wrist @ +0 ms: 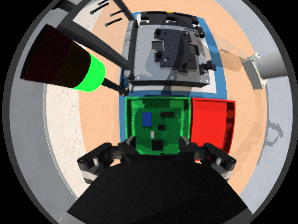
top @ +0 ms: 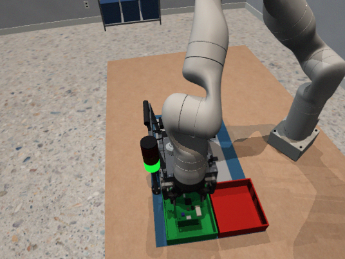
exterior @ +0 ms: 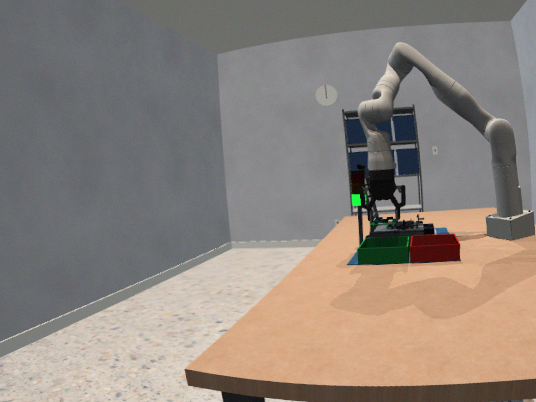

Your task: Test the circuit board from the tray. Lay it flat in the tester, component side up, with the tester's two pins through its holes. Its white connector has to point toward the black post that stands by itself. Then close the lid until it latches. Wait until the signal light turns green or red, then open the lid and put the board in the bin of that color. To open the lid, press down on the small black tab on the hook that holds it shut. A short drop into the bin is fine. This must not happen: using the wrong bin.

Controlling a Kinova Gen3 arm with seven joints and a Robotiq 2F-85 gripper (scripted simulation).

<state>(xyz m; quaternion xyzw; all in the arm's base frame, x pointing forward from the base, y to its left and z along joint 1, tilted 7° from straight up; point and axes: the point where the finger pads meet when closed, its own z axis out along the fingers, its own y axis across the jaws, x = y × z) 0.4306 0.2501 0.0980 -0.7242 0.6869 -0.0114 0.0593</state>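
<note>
Now: the green bin 100 mm below my hand. The rest, counted from my hand: red bin 150 mm behind, 10 mm to the right, 100 mm below; then green circuit board 10 mm below; then tester lid 80 mm ahead, 200 mm to the right, 70 mm above.
</note>
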